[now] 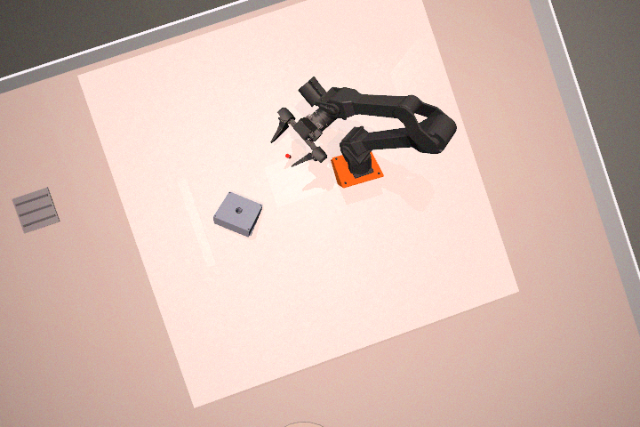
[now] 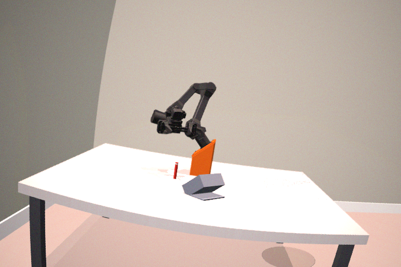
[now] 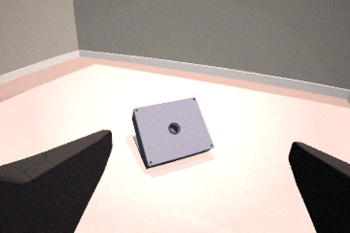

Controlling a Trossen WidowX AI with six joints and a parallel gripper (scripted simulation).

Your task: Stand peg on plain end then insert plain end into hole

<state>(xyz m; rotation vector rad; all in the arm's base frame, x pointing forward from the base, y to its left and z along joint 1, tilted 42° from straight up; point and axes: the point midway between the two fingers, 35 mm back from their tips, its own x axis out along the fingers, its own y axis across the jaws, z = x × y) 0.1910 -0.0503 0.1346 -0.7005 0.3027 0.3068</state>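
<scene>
My gripper tip is 10 mm past the red peg and 160 mm above it. The rest, counted from my gripper tip: grey sloped panel: 230 mm ahead, 140 mm to the left, 180 mm below.
</scene>
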